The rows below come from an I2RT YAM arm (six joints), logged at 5 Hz.
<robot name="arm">
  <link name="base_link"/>
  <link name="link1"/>
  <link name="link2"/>
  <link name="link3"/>
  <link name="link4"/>
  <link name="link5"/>
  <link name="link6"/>
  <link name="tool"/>
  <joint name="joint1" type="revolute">
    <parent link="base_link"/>
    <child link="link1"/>
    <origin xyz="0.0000 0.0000 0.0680" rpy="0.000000 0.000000 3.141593"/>
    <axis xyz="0 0 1"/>
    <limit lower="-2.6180" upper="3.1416"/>
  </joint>
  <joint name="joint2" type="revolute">
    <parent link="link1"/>
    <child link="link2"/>
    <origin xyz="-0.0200 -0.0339 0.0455" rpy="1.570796 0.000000 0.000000"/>
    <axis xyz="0 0 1"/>
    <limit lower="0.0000" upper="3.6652"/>
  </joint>
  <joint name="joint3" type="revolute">
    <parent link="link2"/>
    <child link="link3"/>
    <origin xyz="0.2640 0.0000 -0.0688" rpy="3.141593 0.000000 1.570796"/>
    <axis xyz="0 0 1"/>
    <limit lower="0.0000" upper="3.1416"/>
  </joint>
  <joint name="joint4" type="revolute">
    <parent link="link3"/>
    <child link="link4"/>
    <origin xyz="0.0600 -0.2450 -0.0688" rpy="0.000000 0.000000 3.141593"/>
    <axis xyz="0 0 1"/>
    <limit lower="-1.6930" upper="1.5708"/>
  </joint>
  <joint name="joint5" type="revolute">
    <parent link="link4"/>
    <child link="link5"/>
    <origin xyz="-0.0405 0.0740 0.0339" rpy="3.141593 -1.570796 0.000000"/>
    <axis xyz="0 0 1"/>
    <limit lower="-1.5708" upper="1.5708"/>
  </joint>
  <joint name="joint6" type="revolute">
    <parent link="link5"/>
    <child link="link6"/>
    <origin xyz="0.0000 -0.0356 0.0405" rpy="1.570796 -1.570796 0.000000"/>
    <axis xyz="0 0 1"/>
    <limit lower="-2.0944" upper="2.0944"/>
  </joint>
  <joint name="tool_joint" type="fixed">
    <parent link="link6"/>
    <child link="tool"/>
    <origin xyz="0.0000 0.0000 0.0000" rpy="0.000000 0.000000 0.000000"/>
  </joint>
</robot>
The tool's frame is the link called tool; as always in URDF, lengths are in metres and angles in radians.
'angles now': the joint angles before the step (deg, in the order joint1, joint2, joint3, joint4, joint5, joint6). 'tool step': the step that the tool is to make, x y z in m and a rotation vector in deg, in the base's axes. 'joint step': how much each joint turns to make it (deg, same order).
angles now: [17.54, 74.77, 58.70, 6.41, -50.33, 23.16]
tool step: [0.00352, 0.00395, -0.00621, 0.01, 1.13, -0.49]
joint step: [0.59, 1.09, -0.43, 1.08, 1.00, 0.83]
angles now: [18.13, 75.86, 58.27, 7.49, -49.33, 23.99]
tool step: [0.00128, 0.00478, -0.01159, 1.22, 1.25, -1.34]
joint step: [0.93, 0.73, -2.58, 4.66, 1.99, 2.87]
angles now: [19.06, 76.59, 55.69, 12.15, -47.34, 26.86]
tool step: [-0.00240, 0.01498, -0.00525, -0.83, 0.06, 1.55]
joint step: [2.88, 1.01, -0.05, 0.15, 1.43, -0.78]
